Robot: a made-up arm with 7 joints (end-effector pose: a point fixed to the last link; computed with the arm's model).
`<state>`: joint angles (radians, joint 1 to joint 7).
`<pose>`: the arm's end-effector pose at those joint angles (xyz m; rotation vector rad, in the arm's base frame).
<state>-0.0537 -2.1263 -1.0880 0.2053 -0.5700 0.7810 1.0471</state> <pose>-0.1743 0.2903 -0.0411 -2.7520 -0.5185 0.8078</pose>
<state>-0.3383 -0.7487 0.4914 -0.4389 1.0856 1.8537 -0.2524</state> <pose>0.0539 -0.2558 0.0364 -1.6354 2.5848 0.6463</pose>
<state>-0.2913 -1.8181 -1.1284 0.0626 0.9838 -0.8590 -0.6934</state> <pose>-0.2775 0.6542 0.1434 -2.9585 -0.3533 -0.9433</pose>
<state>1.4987 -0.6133 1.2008 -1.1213 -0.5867 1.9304 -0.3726</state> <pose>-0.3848 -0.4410 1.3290 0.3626 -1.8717 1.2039</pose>
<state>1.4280 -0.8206 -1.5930 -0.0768 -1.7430 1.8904 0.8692</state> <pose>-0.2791 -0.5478 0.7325 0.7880 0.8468 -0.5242</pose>
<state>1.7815 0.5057 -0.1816 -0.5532 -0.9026 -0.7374 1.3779</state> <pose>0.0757 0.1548 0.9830 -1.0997 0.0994 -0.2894</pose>
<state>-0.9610 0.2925 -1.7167 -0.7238 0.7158 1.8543 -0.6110</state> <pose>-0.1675 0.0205 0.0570 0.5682 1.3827 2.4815</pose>
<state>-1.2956 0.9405 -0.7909 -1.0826 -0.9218 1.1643 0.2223</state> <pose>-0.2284 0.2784 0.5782 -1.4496 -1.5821 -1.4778</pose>
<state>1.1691 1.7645 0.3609 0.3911 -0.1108 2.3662 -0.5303</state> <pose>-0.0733 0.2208 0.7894 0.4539 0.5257 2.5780</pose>
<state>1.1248 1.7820 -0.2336 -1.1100 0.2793 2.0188 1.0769</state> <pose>-0.1099 0.1703 1.4581 1.1460 0.6052 2.5876</pose>
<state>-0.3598 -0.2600 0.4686 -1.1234 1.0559 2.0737 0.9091</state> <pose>-0.0440 -0.5178 0.1514 -0.7687 1.7245 -1.1404</pose>
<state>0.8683 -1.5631 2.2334 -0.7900 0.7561 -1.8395 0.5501</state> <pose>-0.3026 -0.1693 0.7570 0.2518 0.8462 0.5225</pose>
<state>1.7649 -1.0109 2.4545 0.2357 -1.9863 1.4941 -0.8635</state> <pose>-0.8612 -0.3000 1.2842 -0.0653 1.7710 -1.4766</pose>
